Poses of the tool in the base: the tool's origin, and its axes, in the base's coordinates. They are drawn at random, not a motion.
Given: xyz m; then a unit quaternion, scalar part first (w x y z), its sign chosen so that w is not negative.
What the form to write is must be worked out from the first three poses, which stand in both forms.
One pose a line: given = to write
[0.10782 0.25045 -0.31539 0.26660 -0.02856 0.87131 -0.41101] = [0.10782 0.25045 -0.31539 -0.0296 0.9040 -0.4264 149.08]
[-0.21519 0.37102 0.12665 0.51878 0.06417 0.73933 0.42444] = [-0.21519 0.37102 0.12665 0.0751 0.8648 0.4965 117.50]
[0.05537 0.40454 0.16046 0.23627 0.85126 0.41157 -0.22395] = [0.05537 0.40454 0.16046 0.8761 0.4236 -0.2305 152.67]
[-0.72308 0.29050 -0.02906 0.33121 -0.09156 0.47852 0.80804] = [-0.72308 0.29050 -0.02906 -0.0970 0.5071 0.8564 141.32]
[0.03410 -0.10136 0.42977 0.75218 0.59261 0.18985 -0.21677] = [0.03410 -0.10136 0.42977 0.8993 0.2881 -0.3290 82.44]
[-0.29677 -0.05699 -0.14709 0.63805 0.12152 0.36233 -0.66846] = [-0.29677 -0.05699 -0.14709 0.1578 0.4706 -0.8681 100.71]
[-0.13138 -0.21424 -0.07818 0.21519 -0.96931 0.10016 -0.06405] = [-0.13138 -0.21424 -0.07818 -0.9926 0.1026 -0.0656 155.15]
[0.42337 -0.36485 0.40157 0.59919 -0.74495 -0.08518 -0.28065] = [0.42337 -0.36485 0.40157 -0.9305 -0.1064 -0.3505 106.38]
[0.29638 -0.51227 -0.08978 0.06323 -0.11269 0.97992 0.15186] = [0.29638 -0.51227 -0.08978 -0.1129 0.9819 0.1522 172.75]
